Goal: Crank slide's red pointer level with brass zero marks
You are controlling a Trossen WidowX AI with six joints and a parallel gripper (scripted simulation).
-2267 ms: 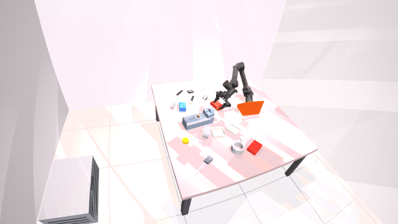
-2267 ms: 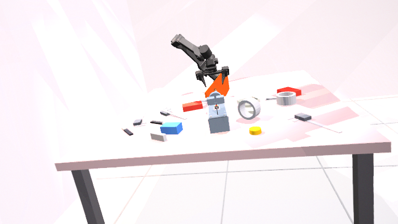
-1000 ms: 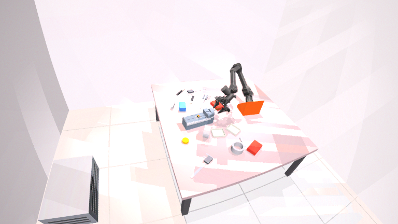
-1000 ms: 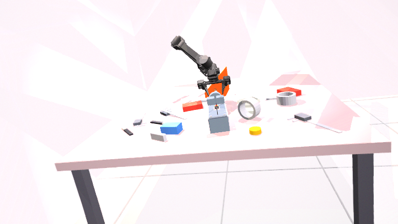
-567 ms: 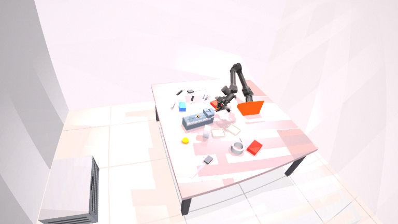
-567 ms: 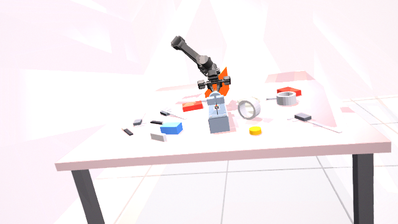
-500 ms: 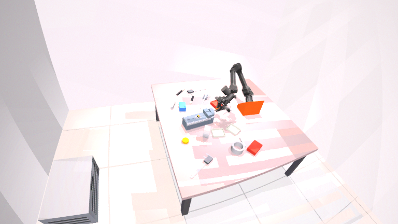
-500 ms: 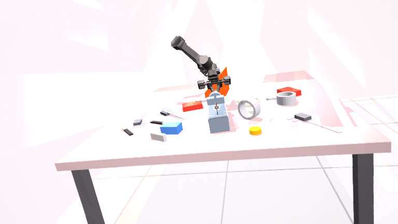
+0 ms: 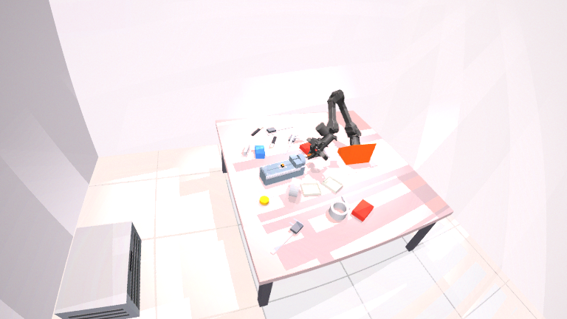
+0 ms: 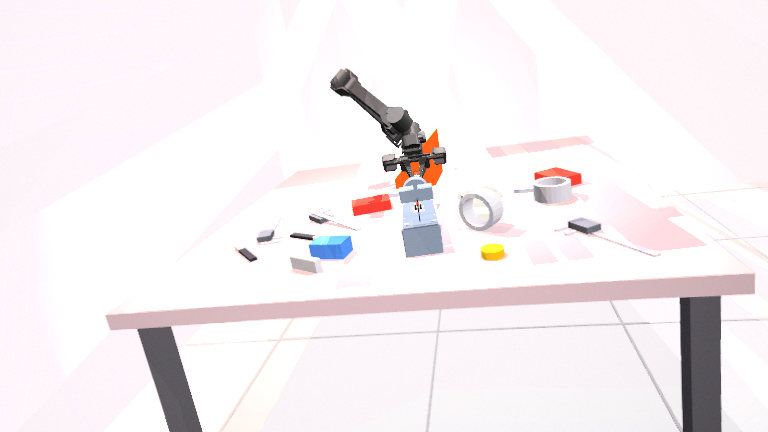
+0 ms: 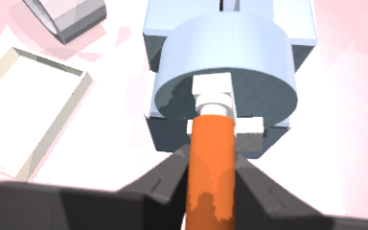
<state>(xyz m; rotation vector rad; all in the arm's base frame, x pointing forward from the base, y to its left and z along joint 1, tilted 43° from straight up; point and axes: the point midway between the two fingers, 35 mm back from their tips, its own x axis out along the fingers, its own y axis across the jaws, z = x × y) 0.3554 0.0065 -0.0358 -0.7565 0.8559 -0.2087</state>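
The red pointer lies 160 mm ahead of my gripper tip, 20 mm to the left of it and 10 mm below it. From my gripper tip the other things lie so: orange handle: 20 mm behind, 20 mm above; yellow disc: 320 mm ahead, 190 mm to the left, 90 mm below; blue block: 240 mm ahead, 210 mm to the right, 80 mm below.
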